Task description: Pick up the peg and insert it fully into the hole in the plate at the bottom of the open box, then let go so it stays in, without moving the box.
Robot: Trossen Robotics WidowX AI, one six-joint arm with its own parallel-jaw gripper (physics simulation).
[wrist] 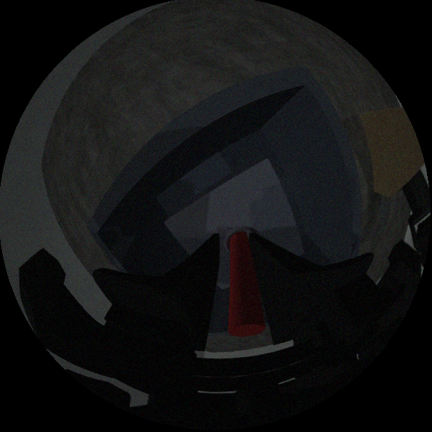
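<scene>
The red peg stands between the two black fingers of my gripper, close along the right finger. A narrow gap shows between the peg and the left finger, so my gripper is slightly open around it. The peg's far end reaches down to the pale plate at the bottom of the open dark blue box. A dark, curved edge of the hole shows just left of the peg's far end. How deep the peg sits is hidden.
The box walls rise around the fingers, with the rim toward the top. A brown-yellow block-like object lies outside the box at the right. A dark mottled table surface surrounds the box. The view is very dim.
</scene>
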